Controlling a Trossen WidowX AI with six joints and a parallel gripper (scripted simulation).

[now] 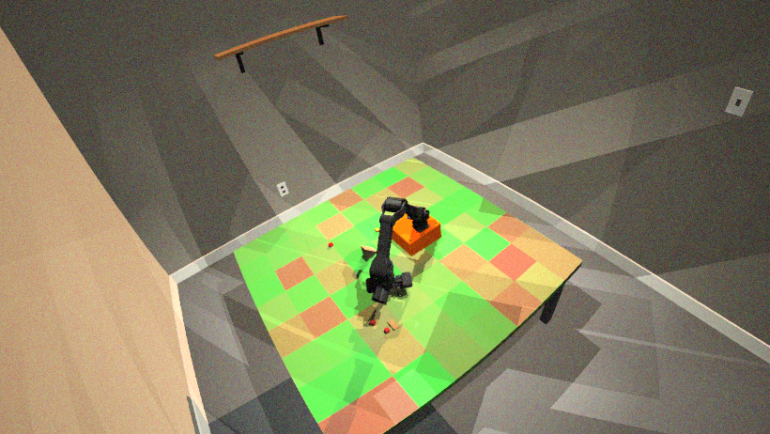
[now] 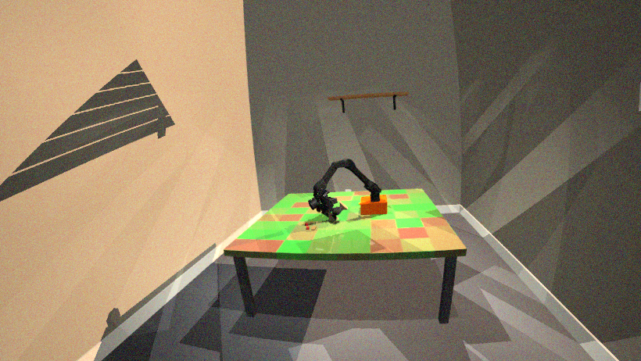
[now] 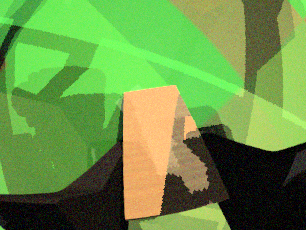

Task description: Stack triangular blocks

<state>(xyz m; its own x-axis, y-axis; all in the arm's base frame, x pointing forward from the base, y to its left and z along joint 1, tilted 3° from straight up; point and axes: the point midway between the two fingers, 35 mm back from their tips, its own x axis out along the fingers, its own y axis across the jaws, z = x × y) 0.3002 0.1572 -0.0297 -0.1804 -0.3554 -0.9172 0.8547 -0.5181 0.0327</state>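
My gripper tip is now 10 mm to the right of the tan triangular block and 10 mm below it. Round my gripper tip: small tan block (160 mm to the left, 100 mm ahead, 10 mm below); then small yellow piece (350 mm to the right, 160 mm behind).
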